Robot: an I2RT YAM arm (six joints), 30 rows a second.
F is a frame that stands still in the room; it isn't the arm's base.
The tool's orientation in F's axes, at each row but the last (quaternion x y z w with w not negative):
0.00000 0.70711 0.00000 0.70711
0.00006 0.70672 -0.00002 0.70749
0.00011 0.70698 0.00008 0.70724
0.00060 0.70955 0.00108 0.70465
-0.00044 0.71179 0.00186 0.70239
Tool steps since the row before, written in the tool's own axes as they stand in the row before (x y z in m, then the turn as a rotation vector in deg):
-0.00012 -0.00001 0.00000 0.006 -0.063 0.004
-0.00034 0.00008 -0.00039 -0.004 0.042 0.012
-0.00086 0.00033 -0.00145 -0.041 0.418 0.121
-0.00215 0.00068 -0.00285 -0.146 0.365 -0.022
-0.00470 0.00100 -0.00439 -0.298 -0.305 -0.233
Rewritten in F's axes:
0.00000 -0.00001 0.00012 0.004 -0.063 -0.006
-0.00039 0.00008 0.00034 0.012 0.042 0.004
-0.00145 0.00033 0.00086 0.121 0.418 0.041
-0.00284 0.00067 0.00217 -0.021 0.365 0.147
-0.00433 0.00098 0.00476 -0.228 -0.306 0.300

